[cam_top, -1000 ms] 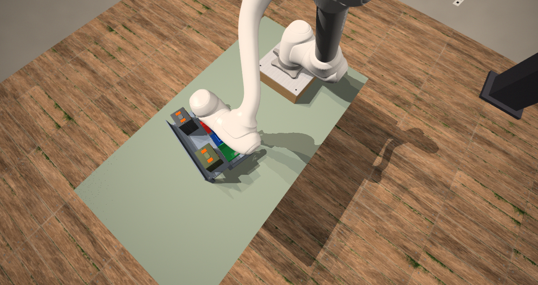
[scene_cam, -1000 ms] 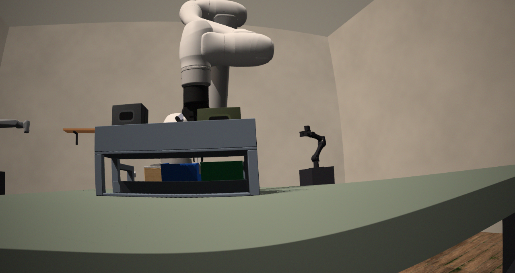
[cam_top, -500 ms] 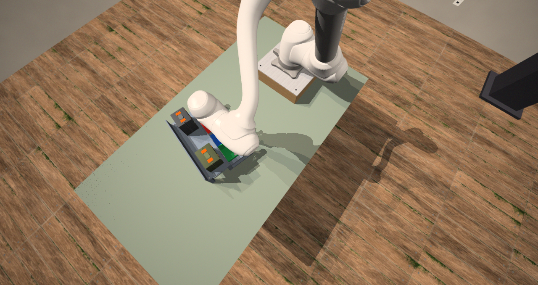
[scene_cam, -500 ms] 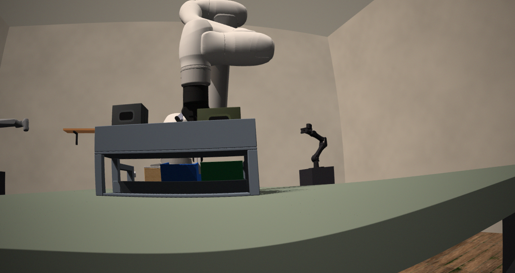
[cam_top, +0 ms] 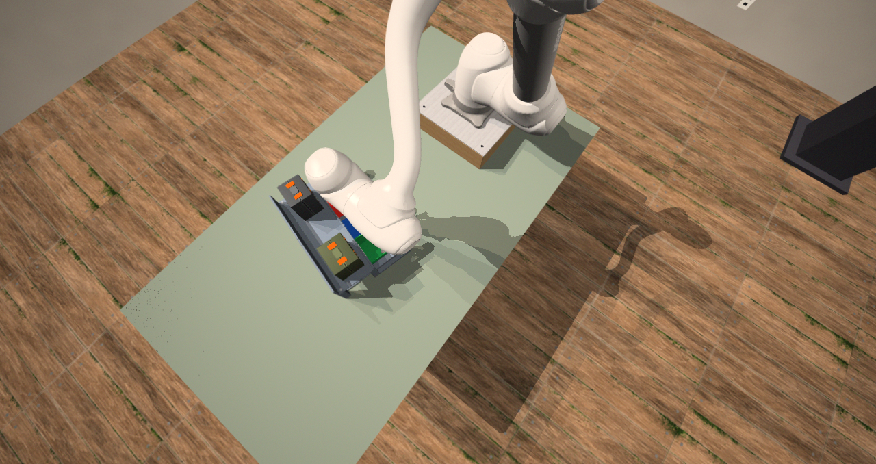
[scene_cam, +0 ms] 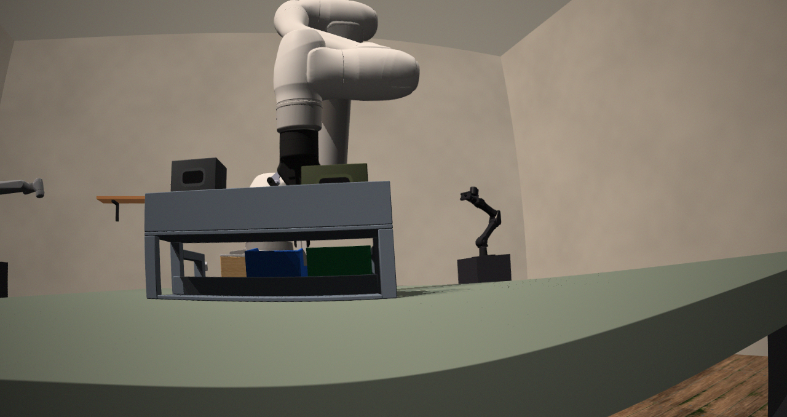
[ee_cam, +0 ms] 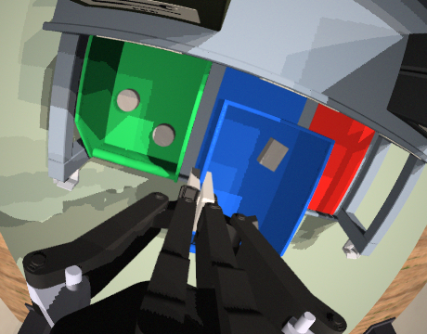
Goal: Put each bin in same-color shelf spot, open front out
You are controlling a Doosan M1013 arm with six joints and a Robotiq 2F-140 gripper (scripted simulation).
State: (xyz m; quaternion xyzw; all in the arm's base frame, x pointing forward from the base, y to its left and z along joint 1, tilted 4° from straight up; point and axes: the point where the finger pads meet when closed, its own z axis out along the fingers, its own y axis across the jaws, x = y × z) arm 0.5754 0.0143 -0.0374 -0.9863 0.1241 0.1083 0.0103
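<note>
Now: the blue bin 20 mm behind my hand, 40 mm to the right of it and 40 mm below it. The rest, counted from my hand: black box 110 mm ahead, 200 mm to the right, 70 mm above; then olive box 170 mm ahead, 30 mm to the left, 60 mm above; then green bin 80 mm ahead, 50 mm to the left, 50 mm below.
</note>
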